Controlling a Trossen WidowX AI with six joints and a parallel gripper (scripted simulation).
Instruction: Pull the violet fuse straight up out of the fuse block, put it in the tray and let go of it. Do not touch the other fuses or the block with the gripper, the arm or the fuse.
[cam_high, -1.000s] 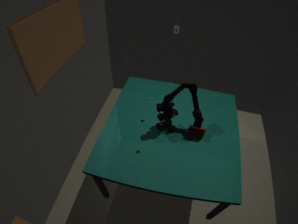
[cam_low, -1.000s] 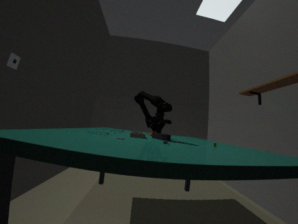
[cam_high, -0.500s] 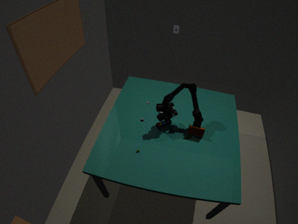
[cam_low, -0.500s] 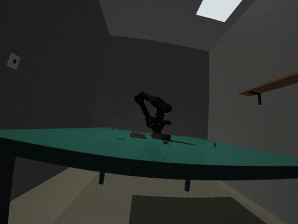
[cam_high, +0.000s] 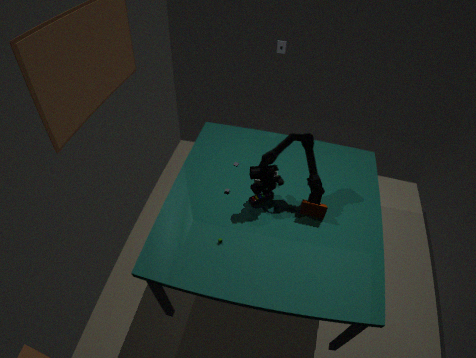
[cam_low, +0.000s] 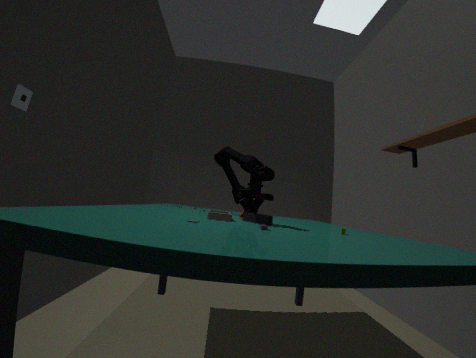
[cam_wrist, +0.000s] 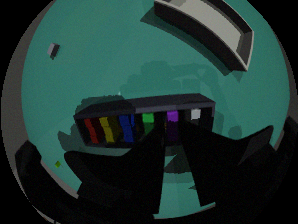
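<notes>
Now: the tray 16 cm to the right of my gripper tip, 3 cm below it and 1 cm ahead of it. Also, from my gripper tip: violet fuse 1 cm below.
</notes>
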